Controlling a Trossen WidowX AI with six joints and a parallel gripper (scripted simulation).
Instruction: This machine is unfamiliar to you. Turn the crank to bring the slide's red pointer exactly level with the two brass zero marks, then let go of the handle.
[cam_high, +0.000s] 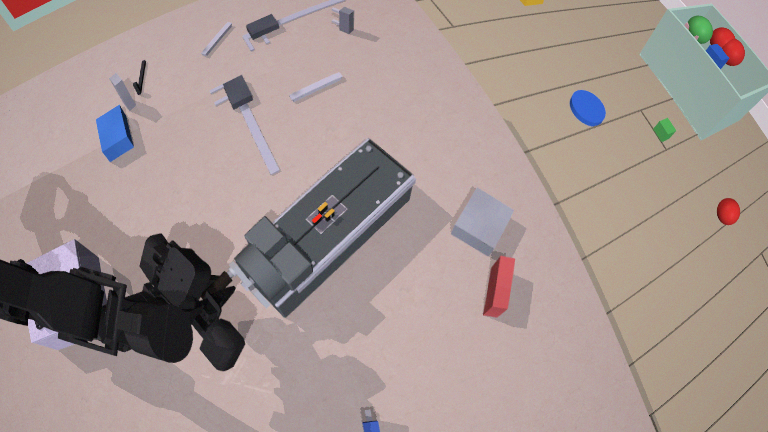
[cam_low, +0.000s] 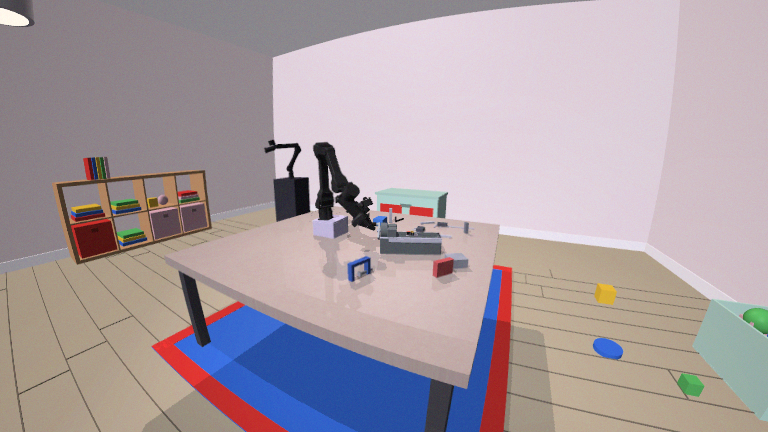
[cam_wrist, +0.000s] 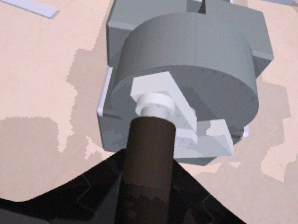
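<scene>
The dark brown crank handle lies 2 cm behind my gripper tip and 2 cm above it. Round my gripper tip: red pointer: 15 cm ahead, 2 cm to the left, 1 cm below; then red block: 32 cm ahead, 18 cm to the right, 6 cm below; then grey block: 36 cm ahead, 8 cm to the right, 7 cm below.
</scene>
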